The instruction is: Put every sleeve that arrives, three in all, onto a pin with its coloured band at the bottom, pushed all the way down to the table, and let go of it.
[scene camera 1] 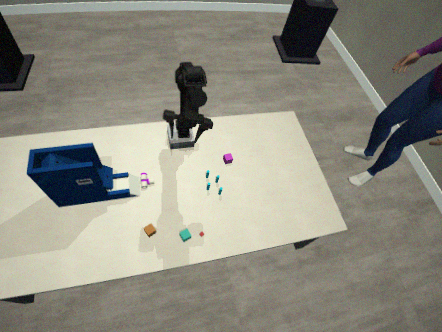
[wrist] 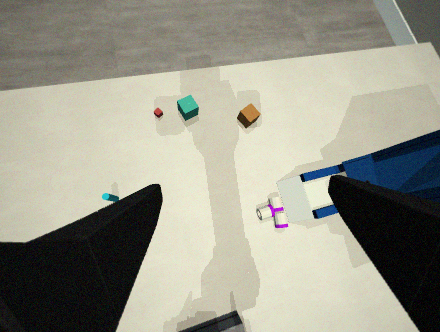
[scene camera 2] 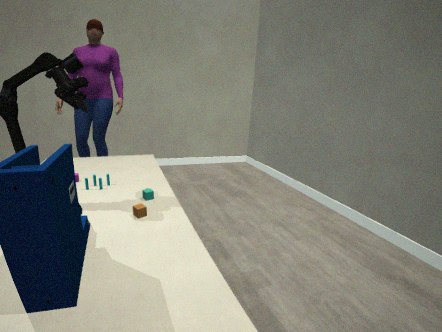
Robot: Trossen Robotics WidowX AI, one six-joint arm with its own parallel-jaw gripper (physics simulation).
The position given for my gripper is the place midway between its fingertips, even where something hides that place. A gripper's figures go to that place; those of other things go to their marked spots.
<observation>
My gripper [scene camera 1: 183,140] is 1.06 m from the lens. A blue feeder [scene camera 1: 69,175] is 1.19 m from the lens.
</observation>
